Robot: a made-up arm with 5 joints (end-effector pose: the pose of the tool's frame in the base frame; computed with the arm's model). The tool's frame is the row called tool.
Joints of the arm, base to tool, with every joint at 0 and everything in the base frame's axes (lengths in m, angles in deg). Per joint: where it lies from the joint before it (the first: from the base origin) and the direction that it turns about. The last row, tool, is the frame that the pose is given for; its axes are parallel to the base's.
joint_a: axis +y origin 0 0 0.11
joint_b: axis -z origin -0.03 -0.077 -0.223
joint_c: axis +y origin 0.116 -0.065 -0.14
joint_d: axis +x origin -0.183 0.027 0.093
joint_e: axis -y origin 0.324 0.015 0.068
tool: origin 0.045 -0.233 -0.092
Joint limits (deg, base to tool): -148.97..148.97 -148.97..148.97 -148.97..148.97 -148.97..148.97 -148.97..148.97
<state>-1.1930 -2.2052 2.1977 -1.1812 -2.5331</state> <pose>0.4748 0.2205 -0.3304 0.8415 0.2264 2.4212</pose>
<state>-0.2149 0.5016 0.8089 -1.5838 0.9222</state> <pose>0.4804 -0.3094 -0.1163 -1.0482 -0.0251 0.6392</pose>
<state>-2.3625 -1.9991 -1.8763 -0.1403 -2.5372</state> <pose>0.1009 -0.0957 0.5529 -2.0205 -1.1001 0.1483</pose>
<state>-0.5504 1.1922 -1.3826 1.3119 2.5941</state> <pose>-0.0418 -0.3741 -0.1844 -0.0829 1.6202 0.2258</pose>
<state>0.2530 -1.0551 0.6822 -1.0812 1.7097</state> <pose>0.1793 0.3505 -0.1824 0.3659 -0.9957 1.9141</pose>
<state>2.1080 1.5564 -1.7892 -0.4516 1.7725</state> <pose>-0.0747 0.1509 0.3995 -0.7312 -0.9818 2.0165</pose>
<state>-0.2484 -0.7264 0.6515 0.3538 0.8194</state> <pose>0.4951 -0.0435 -0.2448 0.2456 -0.3040 0.5192</pose>
